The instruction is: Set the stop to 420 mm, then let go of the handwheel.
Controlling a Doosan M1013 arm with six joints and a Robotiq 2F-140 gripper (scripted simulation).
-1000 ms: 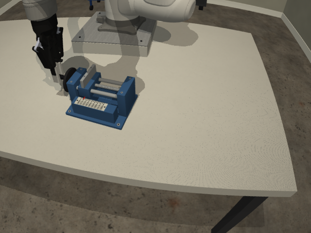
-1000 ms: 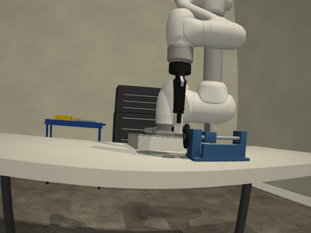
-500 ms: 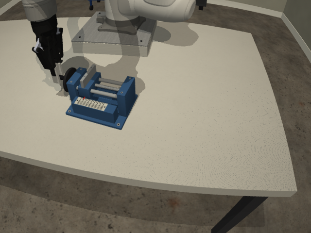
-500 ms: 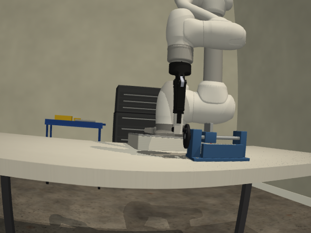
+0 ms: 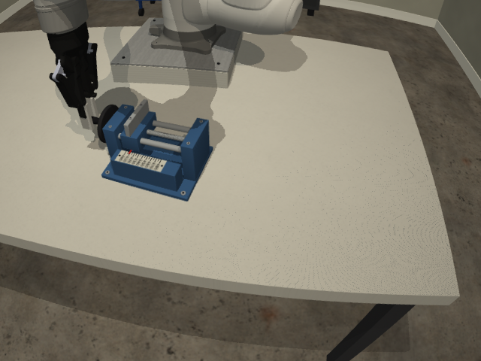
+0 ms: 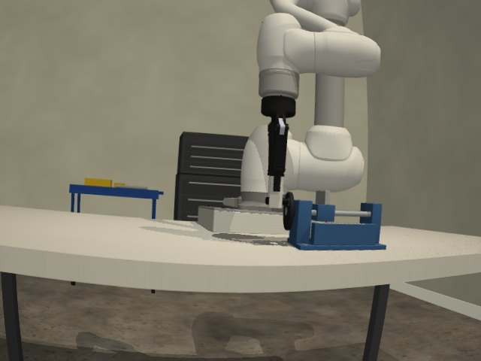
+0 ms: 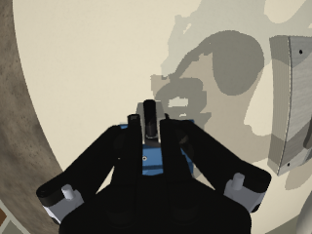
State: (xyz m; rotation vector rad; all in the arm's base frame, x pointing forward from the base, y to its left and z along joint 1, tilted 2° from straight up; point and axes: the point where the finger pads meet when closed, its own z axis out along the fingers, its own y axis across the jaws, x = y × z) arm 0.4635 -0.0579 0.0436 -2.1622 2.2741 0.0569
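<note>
The black handwheel is 20 mm to the left of my hand and 20 mm below it. Round my hand: stop block (110 mm to the left, 20 mm below).
</note>
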